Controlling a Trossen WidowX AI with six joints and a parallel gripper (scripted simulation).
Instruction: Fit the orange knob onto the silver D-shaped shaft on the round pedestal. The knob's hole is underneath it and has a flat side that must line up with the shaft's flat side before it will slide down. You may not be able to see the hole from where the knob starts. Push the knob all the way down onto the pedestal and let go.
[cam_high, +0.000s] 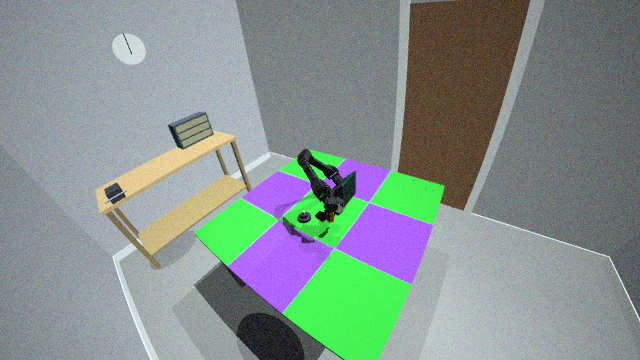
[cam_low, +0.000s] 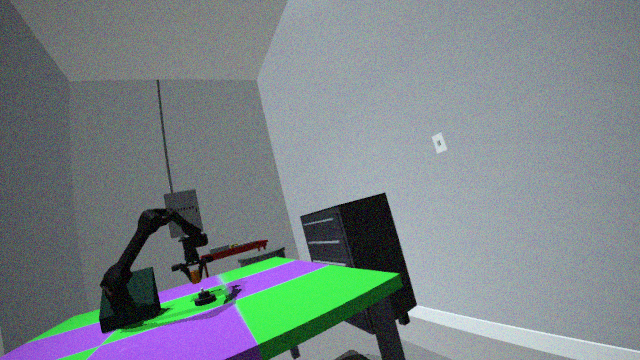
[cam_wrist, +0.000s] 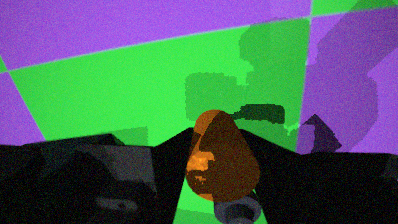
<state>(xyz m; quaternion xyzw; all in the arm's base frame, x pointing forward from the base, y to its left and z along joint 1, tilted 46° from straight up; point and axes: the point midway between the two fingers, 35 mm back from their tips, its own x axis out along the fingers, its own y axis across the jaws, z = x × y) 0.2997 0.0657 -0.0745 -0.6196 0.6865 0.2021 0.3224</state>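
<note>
The pedestal is 190 mm to the right of my gripper tip, 40 mm below it and 20 mm ahead of it. From my gripper tip the other things lie so: orange knob: 30 mm above.
</note>
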